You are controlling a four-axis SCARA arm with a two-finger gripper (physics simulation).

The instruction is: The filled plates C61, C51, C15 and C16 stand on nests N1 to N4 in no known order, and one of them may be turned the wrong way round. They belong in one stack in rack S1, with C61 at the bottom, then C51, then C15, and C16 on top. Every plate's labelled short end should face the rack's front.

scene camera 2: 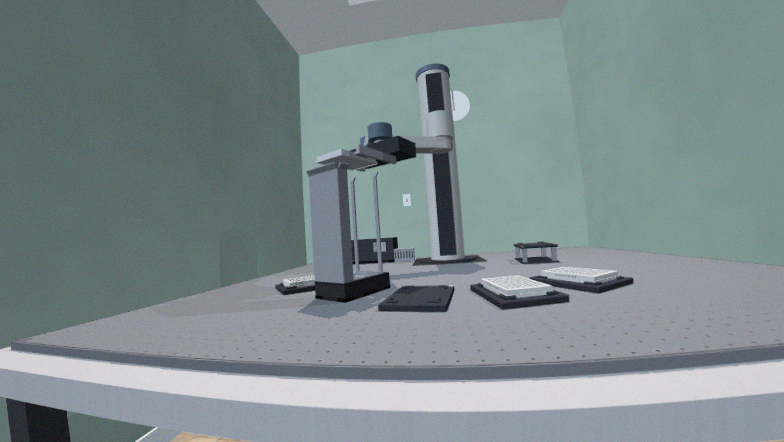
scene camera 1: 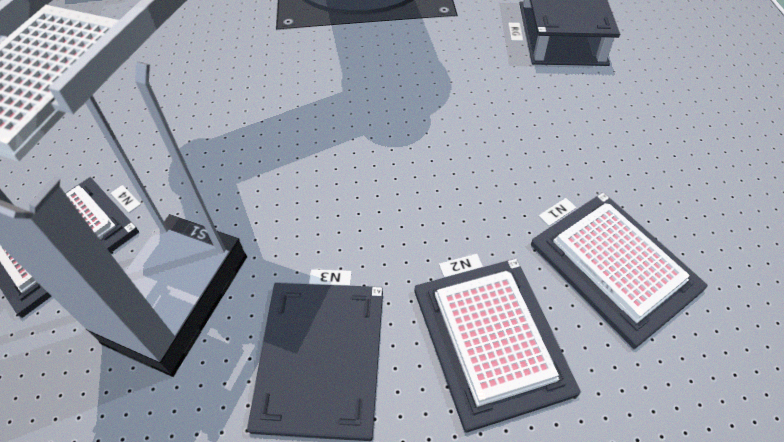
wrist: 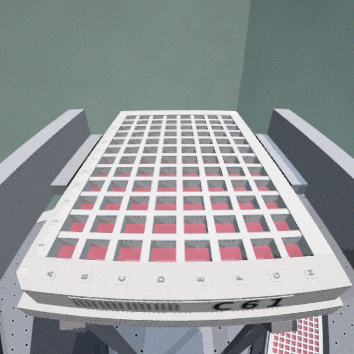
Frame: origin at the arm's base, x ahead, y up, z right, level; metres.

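Where they show: gripper, fingertip midpoint: (scene camera 2: 340,154) (wrist: 178,124); arm's base at its link origin: (scene camera 2: 448,262).
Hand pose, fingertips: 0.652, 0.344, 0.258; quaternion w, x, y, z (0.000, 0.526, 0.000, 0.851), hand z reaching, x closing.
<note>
Things, the pixels of their top centre, and the offset from my fingertips, as dx, dy, dz. "spot": a spot on its surface instead.
- plate C61 at its top centre: (wrist: 178,153) (scene camera 1: 28,65) (scene camera 2: 347,157) -0.022, -0.004, -0.011
- rack S1 at its top centre: (scene camera 1: 45,110) (scene camera 2: 346,171) -0.015, -0.039, -0.008
- Nest N3 at its top centre: (scene camera 1: 318,353) (wrist: 65,322) (scene camera 2: 420,292) +0.067, -0.315, -0.169
- N4 plate at its top centre: (scene camera 1: 49,233) (wrist: 296,328) (scene camera 2: 308,278) -0.108, -0.305, +0.150
- black box at a spot on its surface: (scene camera 2: 389,249) spot: -0.687, -0.270, +0.010
My gripper (scene camera 2: 354,158) (wrist: 178,124) is shut on plate C61 (scene camera 1: 41,65) (scene camera 2: 336,157) (wrist: 170,292), holding it level just above the top of rack S1 (scene camera 1: 60,263) (scene camera 2: 331,225). C61's labelled short end faces the wrist camera. Exact alignment over the rack opening is hard to tell. Nest N3 (scene camera 1: 318,356) (scene camera 2: 420,298) is empty. Filled plates stand on N2, the plate (scene camera 1: 499,337) (scene camera 2: 516,286), and on N1, the plate (scene camera 1: 620,260) (scene camera 2: 579,273). The N4 plate (scene camera 1: 87,211) (scene camera 2: 299,281) is partly hidden behind the rack wall. Labels on these three cannot be read.
The rack's two thin posts (scene camera 1: 178,153) (scene camera 2: 377,219) rise on the arm's side. The RG stand (scene camera 1: 576,16) (scene camera 2: 535,244) is at the back right. The arm's column (scene camera 2: 444,203) stands at the back, with a black box (scene camera 2: 389,249) left of it.
</note>
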